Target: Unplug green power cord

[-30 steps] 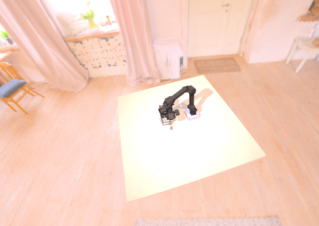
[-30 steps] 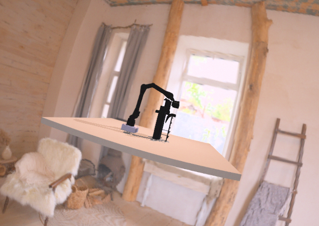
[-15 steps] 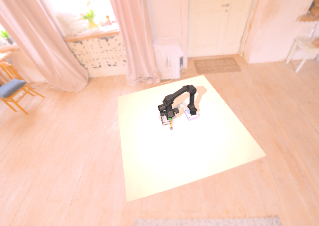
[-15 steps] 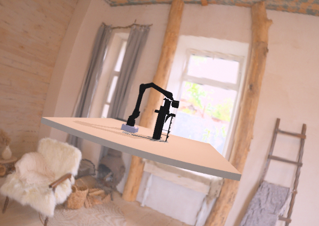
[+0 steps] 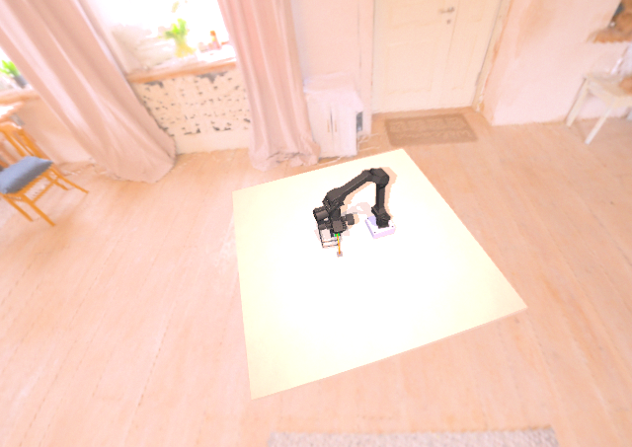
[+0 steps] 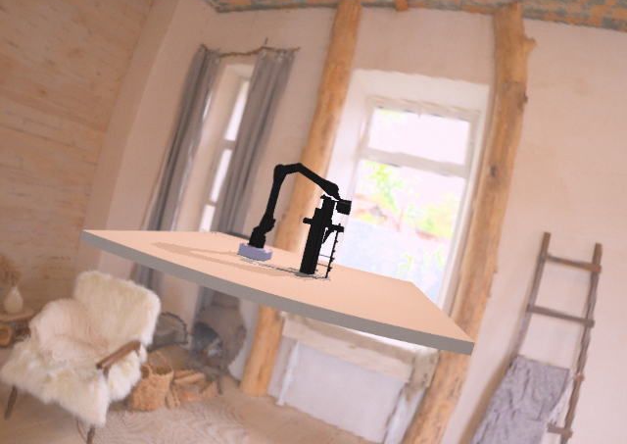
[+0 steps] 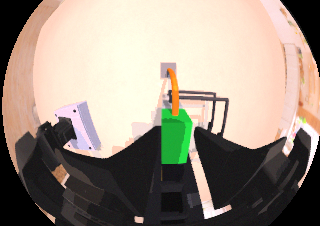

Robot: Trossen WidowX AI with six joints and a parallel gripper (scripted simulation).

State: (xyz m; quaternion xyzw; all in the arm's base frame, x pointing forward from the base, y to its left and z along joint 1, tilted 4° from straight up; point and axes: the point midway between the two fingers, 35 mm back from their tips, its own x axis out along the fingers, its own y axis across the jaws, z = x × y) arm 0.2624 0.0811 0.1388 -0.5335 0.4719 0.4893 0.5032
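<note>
Now: gripper tip 30 mm to the left of the green plug.
</note>
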